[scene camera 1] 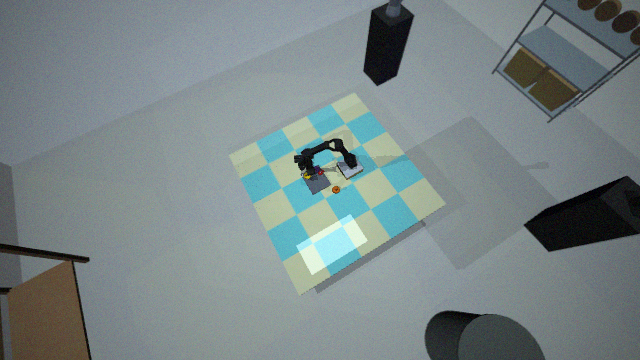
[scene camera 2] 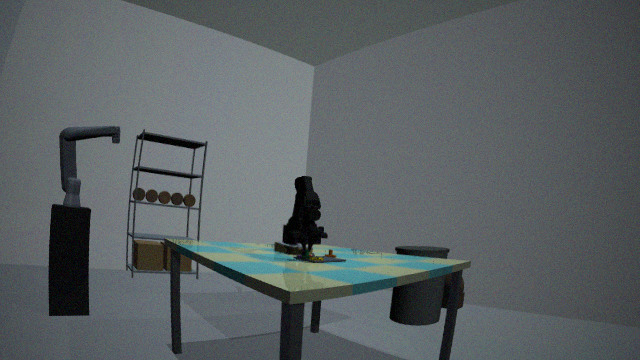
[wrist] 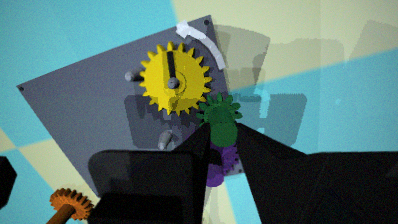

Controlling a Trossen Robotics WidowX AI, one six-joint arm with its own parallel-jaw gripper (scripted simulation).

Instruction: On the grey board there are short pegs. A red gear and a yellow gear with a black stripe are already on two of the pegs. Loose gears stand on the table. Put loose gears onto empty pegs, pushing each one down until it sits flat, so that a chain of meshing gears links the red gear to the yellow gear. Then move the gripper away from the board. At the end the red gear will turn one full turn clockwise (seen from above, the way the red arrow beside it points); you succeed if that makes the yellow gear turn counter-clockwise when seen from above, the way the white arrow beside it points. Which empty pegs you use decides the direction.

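Observation:
Pictured: green gear, my gripper.

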